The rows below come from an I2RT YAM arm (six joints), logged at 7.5 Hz.
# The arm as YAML. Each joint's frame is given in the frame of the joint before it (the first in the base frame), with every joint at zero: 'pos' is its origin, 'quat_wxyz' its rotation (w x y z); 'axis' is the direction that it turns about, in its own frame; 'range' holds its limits. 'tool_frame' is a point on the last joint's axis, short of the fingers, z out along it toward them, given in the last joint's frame.
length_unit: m
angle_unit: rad
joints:
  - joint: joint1
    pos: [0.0, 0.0, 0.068]
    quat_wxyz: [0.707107, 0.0, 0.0, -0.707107]
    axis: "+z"
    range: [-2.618, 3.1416]
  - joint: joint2
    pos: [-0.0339, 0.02, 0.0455]
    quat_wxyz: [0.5, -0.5, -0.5, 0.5]
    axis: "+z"
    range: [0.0, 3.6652]
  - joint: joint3
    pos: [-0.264, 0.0, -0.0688]
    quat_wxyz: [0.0, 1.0, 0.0, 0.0]
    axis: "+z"
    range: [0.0, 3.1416]
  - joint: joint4
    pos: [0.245, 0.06, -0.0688]
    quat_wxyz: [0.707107, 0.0, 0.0, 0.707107]
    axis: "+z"
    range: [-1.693, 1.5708]
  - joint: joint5
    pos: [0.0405, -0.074, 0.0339]
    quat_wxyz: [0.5, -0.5, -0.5, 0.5]
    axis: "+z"
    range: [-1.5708, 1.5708]
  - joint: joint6
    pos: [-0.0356, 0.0, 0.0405]
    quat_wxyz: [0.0, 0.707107, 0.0, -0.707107]
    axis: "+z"
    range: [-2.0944, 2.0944]
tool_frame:
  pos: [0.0, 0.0, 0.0]
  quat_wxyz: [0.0, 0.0, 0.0, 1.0]
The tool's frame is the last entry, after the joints.
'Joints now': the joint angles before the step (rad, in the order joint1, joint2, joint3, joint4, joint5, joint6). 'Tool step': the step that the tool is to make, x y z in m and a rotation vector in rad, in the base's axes. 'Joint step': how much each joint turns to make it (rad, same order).
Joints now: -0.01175, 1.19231, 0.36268, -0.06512, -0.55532, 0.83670
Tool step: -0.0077, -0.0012, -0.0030, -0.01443, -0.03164, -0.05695
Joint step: 0.00099, -0.04886, -0.05281, 0.05641, 0.04818, 0.04075
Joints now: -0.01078, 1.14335, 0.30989, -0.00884, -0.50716, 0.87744
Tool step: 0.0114, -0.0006, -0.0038, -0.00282, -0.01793, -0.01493
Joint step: -0.00057, 0.07727, 0.01370, 0.08638, 0.01162, 0.01008
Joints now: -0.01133, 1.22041, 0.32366, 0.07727, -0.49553, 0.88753
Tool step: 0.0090, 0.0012, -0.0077, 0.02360, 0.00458, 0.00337
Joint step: 0.00368, 0.08540, 0.00771, 0.08190, -0.01697, 0.01866
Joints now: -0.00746, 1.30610, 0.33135, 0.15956, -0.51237, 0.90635
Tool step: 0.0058, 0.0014, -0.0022, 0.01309, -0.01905, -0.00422
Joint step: 0.00638, 0.03988, 0.00262, 0.06572, -0.00208, 0.01926
